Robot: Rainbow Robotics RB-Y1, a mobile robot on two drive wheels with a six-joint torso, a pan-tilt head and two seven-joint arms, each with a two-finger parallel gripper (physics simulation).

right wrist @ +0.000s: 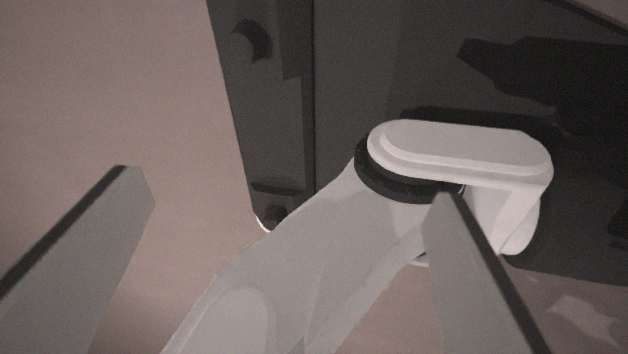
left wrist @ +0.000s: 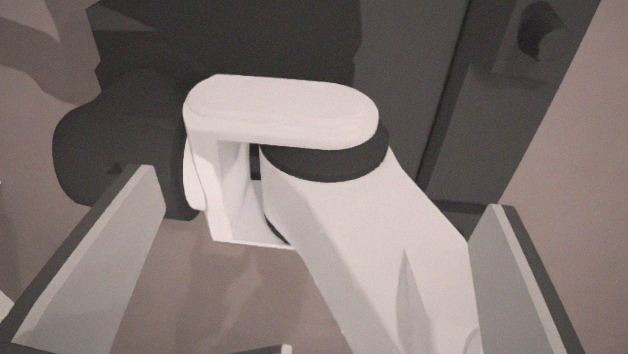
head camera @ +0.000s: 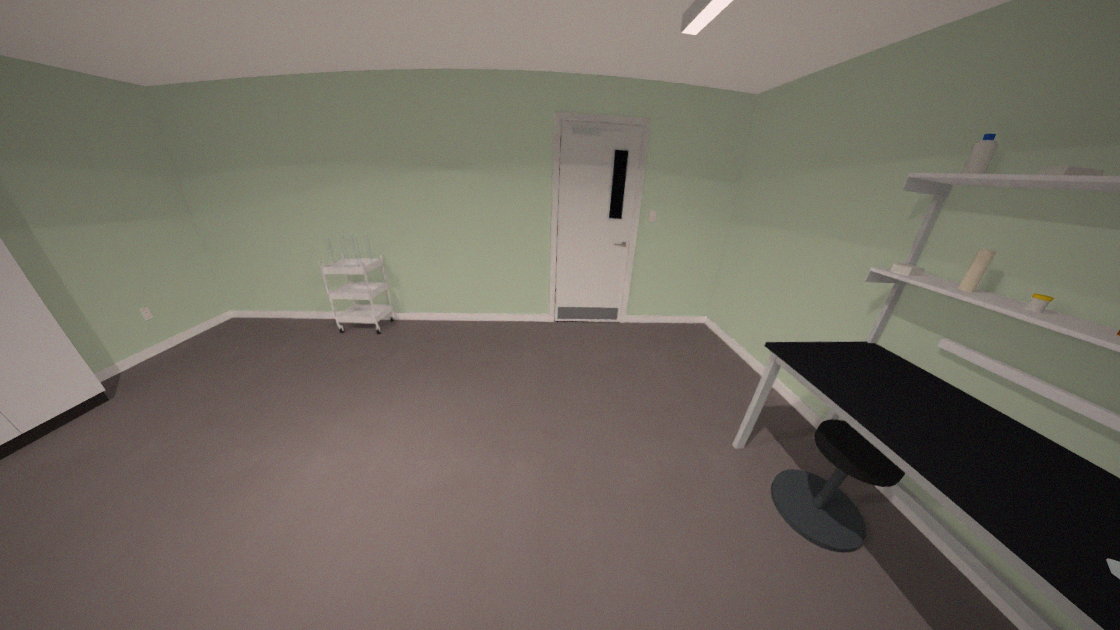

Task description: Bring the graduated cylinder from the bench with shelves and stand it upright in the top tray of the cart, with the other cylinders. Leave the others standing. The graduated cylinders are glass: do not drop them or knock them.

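Frame: origin at the robot's base, x ahead, y left, z up, level; centimetres.
Seen in the pictures: left gripper, fingertip midpoint: (left wrist: 317, 206); right gripper, fingertip midpoint: (right wrist: 290, 197).
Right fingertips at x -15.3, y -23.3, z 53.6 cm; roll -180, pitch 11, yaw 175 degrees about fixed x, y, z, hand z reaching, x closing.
Note:
A point is followed by its place in that frame.
The white three-tier cart (head camera: 347, 268) {x 248.9, y 196.4, z 71.7 cm} stands far off at the back left, against the wall. Several thin, clear upright cylinders (head camera: 368, 249) {x 271.6, y 185.3, z 85.1 cm} show faintly on its top tray. The black-topped bench with shelves (head camera: 885, 391) is at the right. A small pale piece (head camera: 1114, 567) {x 1.5, y -141.8, z 76.9 cm}, cut off by the right edge of the head view, lies on the bench top and looks like the foot of the graduated cylinder; the rest of it is out of view. My left gripper (left wrist: 317, 206) {x -22.3, y 21.6, z 53.5 cm} is open and empty. My right gripper (right wrist: 290, 197) {x -15.3, y -23.3, z 53.6 cm} is open and empty. Neither is near the bench top or the cart.
A black stool (head camera: 857, 452) with a round base stands at the bench's front edge. Two shelves (head camera: 1018, 181) (head camera: 1002, 305) above the bench hold bottles and jars. A white door (head camera: 587, 274) {x 291.3, y -39.8, z 57.9 cm} is in the back wall. A white cabinet (head camera: 39, 352) {x 111.8, y 342.3, z 53.9 cm} stands at the left.

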